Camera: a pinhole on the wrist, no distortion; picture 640 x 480 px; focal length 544.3 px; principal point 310.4 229.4 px. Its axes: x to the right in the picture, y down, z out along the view. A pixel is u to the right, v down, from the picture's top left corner.
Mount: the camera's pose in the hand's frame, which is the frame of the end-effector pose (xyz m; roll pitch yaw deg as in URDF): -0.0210 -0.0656 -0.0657 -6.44 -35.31 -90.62
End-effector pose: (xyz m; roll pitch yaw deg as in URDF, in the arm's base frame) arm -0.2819 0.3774 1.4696 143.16 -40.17 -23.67
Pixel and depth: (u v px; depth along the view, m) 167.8 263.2 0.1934
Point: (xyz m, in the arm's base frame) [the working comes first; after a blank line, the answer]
In the camera's frame: -0.0507 0.0120 0.1934

-0.3157 0.2776 1.4809
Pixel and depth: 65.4 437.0 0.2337
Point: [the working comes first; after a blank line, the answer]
In the camera's frame: -0.1052 0.0891 0.2337

-0.3015 0.2213 1.5656
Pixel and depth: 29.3 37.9 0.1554
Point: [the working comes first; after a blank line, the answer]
In the camera's frame: -0.0803 -0.0547 0.1554

-0.3797 0.3265 1.4644
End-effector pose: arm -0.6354 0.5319 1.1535 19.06 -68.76 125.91
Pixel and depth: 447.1 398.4 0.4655
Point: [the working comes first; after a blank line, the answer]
In the camera's frame: 0.1169 0.1445 0.4655

-0.4426 0.3166 1.4547
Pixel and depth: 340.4 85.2 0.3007
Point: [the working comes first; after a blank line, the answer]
In the camera's frame: 0.0166 -0.0797 0.3007

-0.5276 0.3317 1.1718
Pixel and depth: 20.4 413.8 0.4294
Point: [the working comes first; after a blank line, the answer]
In the camera's frame: -0.2288 0.1455 0.4294

-0.7750 0.2269 1.4068
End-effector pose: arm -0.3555 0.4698 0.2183 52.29 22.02 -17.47
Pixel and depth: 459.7 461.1 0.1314
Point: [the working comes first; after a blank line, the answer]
In the camera's frame: 0.0360 0.0559 0.1314

-0.3237 0.3975 0.2142
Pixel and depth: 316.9 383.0 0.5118
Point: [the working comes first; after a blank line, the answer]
In the camera's frame: 0.0061 0.1444 0.5118

-0.1013 0.2439 0.4976
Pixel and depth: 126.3 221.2 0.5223
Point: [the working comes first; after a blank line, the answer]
In the camera's frame: -0.1767 -0.0079 0.5223

-0.1532 0.4361 0.6283
